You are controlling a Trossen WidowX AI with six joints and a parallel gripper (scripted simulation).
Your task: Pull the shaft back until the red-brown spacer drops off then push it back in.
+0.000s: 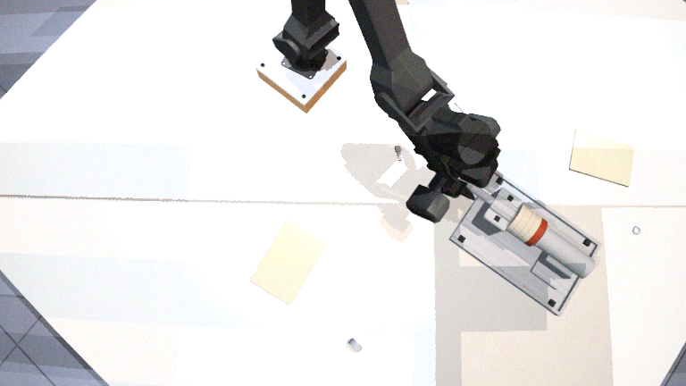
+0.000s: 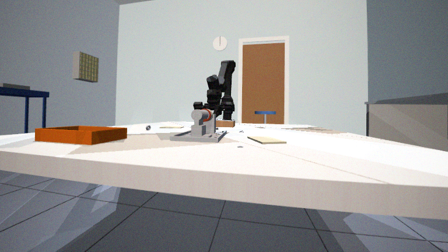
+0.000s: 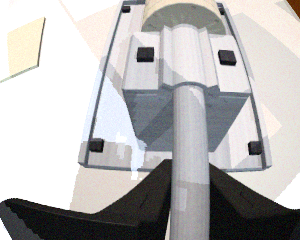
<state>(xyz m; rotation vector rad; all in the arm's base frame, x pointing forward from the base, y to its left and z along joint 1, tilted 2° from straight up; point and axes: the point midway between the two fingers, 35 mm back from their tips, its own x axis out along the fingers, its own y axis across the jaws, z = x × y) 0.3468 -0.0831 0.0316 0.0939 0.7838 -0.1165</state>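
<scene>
Now: the grey shaft 40 mm ahead of my gripper tip, 20 mm above it and 10 mm to the right of it. Also, from my gripper tip: orange tray: 370 mm to the right, 240 mm ahead, 50 mm below; then red-brown spacer: 110 mm ahead, 20 mm to the right, 20 mm above.
</scene>
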